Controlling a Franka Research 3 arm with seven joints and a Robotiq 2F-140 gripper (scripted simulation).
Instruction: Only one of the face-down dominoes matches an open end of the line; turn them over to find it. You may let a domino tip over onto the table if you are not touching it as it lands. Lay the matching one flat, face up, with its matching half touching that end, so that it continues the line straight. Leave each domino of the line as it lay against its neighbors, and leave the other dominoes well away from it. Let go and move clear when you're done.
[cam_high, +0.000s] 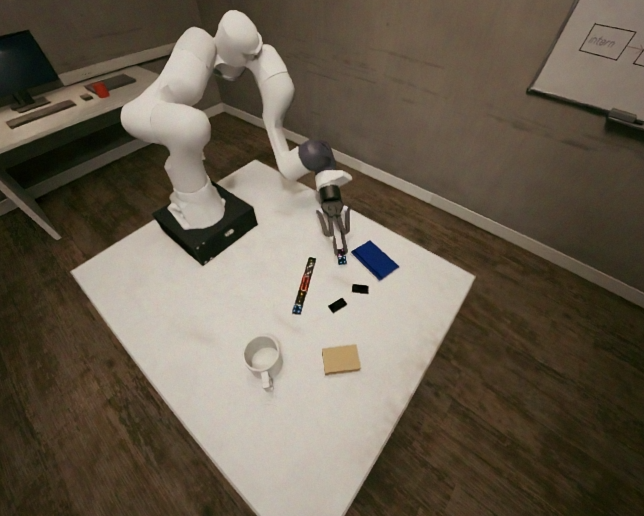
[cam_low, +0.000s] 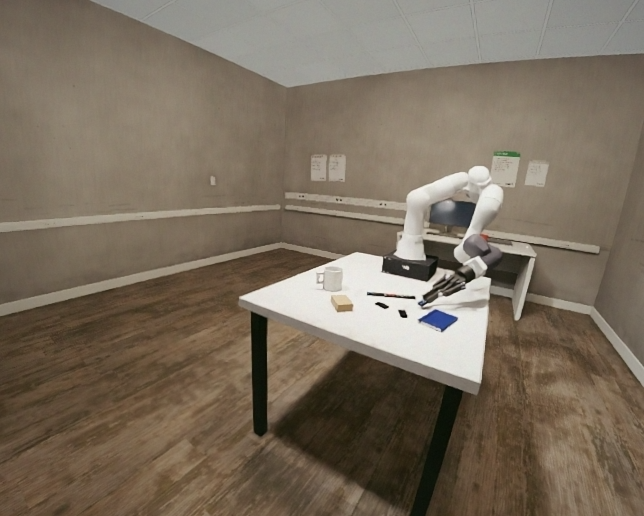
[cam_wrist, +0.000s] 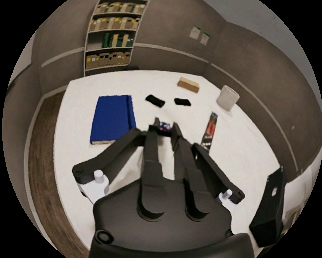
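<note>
My hand is 20 mm to the left of the domino, 20 mm short of it and 20 mm above it. The rest, counted from my hand: tan block 320 mm to the right, 220 mm ahead, 40 mm below; white mug 450 mm to the right, 60 mm ahead, 10 mm below.
</note>
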